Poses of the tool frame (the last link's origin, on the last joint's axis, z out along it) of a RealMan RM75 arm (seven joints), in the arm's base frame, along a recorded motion.
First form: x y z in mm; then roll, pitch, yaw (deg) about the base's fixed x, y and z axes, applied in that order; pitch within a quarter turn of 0, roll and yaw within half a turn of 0.
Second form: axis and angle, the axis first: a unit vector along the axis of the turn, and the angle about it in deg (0 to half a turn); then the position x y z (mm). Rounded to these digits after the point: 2 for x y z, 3 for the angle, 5 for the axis.
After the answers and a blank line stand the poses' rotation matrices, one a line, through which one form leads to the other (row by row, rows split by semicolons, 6 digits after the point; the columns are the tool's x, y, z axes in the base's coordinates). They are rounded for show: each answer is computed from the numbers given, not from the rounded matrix.
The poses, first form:
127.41, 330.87, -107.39, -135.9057, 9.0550, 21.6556
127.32, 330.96, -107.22, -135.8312, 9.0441, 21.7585
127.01, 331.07, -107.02, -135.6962, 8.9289, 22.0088
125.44, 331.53, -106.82, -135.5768, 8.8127, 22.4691
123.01, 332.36, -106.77, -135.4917, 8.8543, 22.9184
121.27, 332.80, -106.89, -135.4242, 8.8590, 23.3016
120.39, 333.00, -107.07, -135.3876, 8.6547, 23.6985
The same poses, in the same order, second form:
-0.97624, -0.15446, 0.15199, 138.561, 127.41, 330.87, -107.39
-0.97604, -0.15531, 0.15237, 138.502, 127.32, 330.96, -107.22
-0.97564, -0.15774, 0.15247, 138.383, 127.01, 331.07, -107.02
-0.97483, -0.16195, 0.15323, 138.311, 125.44, 331.53, -106.82
-0.97392, -0.16551, 0.15519, 138.307, 123.01, 332.36, -106.77
-0.97315, -0.16866, 0.15661, 138.302, 121.27, 332.80, -106.89
-0.97249, -0.17272, 0.15628, 138.281, 120.39, 333.00, -107.07

0.917836 0.163250 -0.361838; 0.364428 -0.707918 0.605016; -0.157383 -0.687170 -0.709245
0.917208 0.164170 -0.363012; 0.366087 -0.706788 0.605335; -0.157195 -0.688112 -0.708373
0.915891 0.167680 -0.364728; 0.370208 -0.704120 0.605938; -0.155209 -0.689999 -0.706974
0.913176 0.173857 -0.368622; 0.377673 -0.700956 0.604999; -0.153205 -0.691689 -0.705758
0.910084 0.178330 -0.374093; 0.384779 -0.698872 0.602928; -0.153922 -0.692659 -0.704650
0.907479 0.182503 -0.378385; 0.390852 -0.696979 0.601212; -0.154003 -0.693479 -0.703825
0.905247 0.189348 -0.380363; 0.397347 -0.694320 0.600029; -0.150479 -0.694310 -0.703768

